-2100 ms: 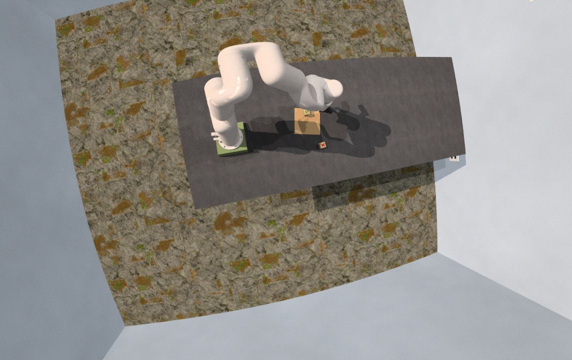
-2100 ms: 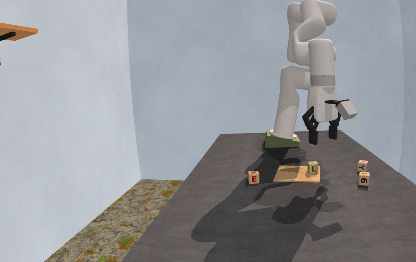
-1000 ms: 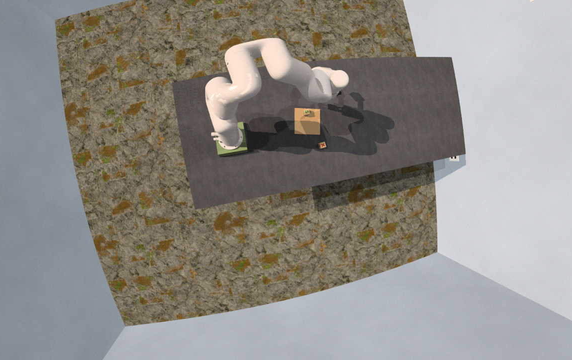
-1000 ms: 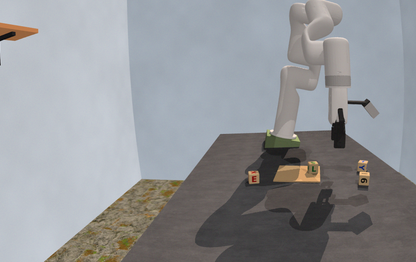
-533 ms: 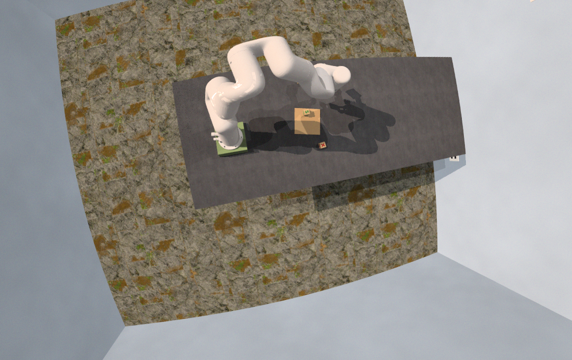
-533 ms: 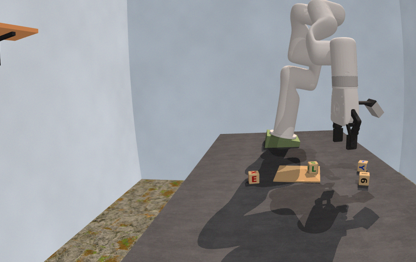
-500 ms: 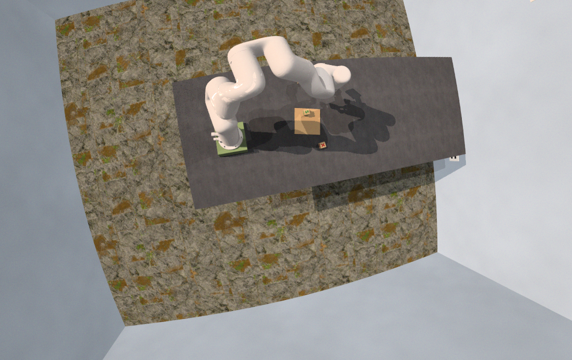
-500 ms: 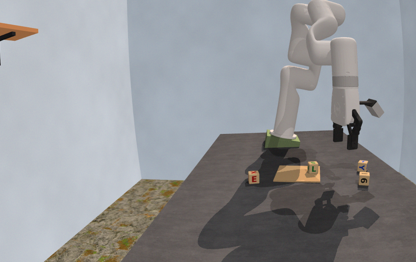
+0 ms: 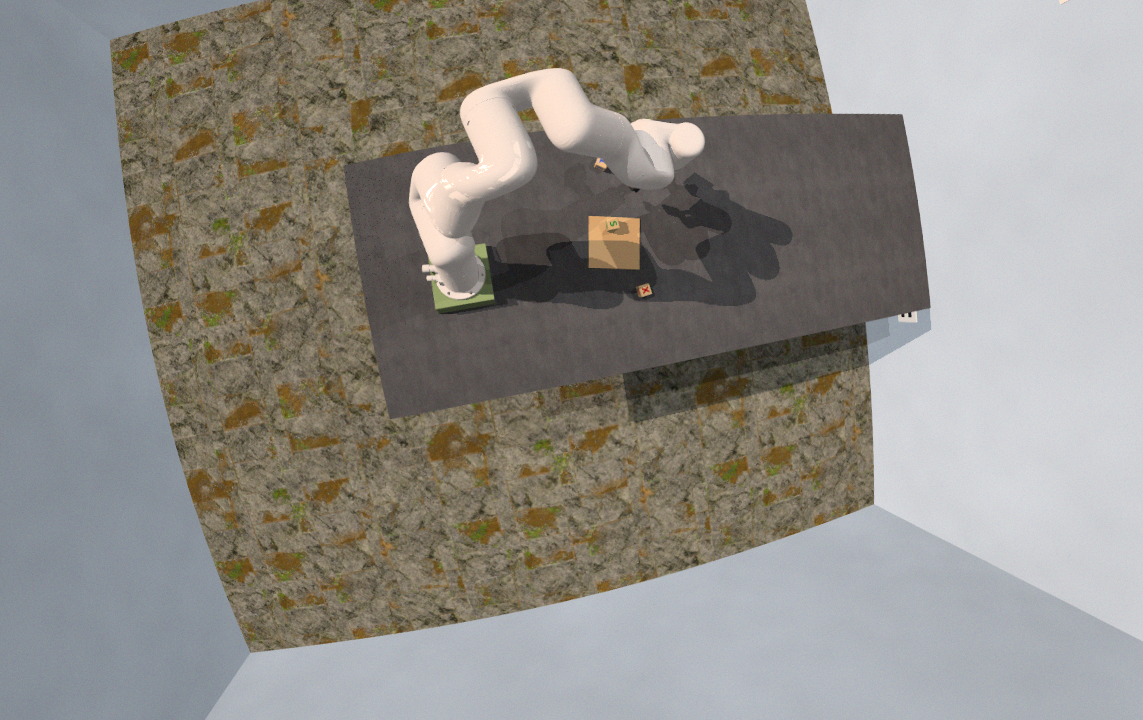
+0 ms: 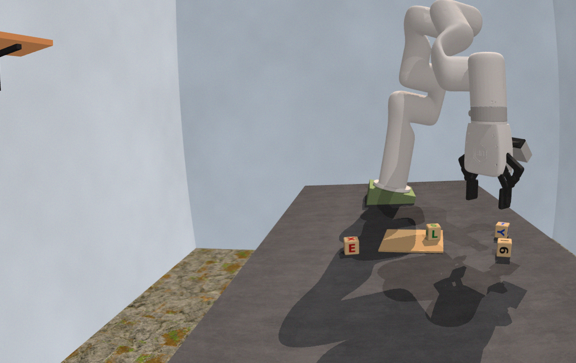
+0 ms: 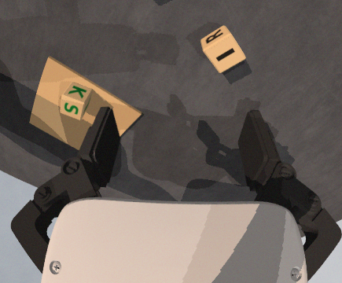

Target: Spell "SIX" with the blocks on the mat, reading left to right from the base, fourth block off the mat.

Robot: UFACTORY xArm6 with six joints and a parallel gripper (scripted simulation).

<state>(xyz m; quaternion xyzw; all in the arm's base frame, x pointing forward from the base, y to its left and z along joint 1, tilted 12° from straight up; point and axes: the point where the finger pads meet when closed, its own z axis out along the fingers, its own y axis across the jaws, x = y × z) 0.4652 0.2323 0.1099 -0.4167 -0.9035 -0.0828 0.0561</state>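
Right now the I block is 100 mm below my hand, 40 mm to the left of it and 20 mm ahead of it. The rest, counted from my hand: tan mat (160 mm to the right, 110 mm below, 60 mm behind); S block (110 mm to the right, 90 mm below, 70 mm behind); blue-lettered block (100 mm below, 90 mm behind, 60 mm to the left).
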